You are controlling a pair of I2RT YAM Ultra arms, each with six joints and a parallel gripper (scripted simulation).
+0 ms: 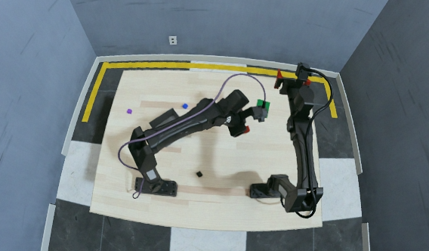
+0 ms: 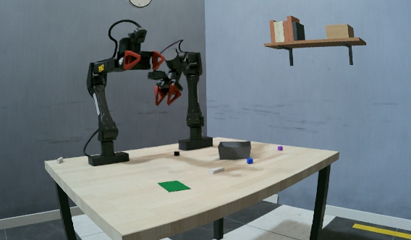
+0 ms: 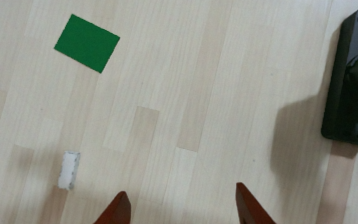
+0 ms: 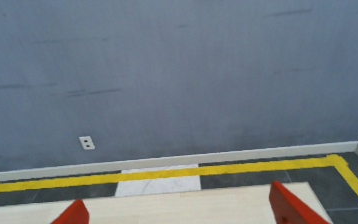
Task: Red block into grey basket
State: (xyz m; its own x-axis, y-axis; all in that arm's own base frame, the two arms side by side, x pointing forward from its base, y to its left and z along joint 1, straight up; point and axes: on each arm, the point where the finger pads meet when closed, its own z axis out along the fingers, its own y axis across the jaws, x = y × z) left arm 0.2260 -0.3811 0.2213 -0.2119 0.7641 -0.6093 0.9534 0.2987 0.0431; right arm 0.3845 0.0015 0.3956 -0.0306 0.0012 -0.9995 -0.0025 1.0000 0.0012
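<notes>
My left hand is 48 cm to the right of the red block, 25 cm above it and 2 cm past it. From my left hand the other things lie so: flat green patch (26 cm below, 24 cm ahead, 15 cm to the right); grey basket (34 cm to the left, 24 cm below, 8 cm ahead); black block (25 cm below, 18 cm to the left, 14 cm behind).
</notes>
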